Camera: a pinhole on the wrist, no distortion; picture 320 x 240 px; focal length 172.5 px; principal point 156.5 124.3 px. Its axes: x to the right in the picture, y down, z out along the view. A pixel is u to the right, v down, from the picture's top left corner.
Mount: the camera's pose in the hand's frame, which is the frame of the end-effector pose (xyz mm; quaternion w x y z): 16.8 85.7 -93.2 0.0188 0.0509 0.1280 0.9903
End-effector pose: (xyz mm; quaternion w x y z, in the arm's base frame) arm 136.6 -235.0 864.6 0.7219 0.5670 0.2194 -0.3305
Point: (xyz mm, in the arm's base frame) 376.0 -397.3 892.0
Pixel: 69.8 109.6
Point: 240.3 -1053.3 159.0
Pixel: outside the picture
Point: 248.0 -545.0 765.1
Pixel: 70.1 225.3
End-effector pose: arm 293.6 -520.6 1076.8 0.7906 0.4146 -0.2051 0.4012
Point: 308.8 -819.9 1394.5
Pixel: 151.7 184.0
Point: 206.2 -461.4 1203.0
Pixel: 121.5 78.2
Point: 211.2 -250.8 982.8
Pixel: behind the camera
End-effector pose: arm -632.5 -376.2 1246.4 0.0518 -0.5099 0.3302 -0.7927
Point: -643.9 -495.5 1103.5
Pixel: 286.7 31.6
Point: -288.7 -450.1 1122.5
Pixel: 300.4 200.5
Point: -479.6 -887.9 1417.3
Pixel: 95.4 110.4
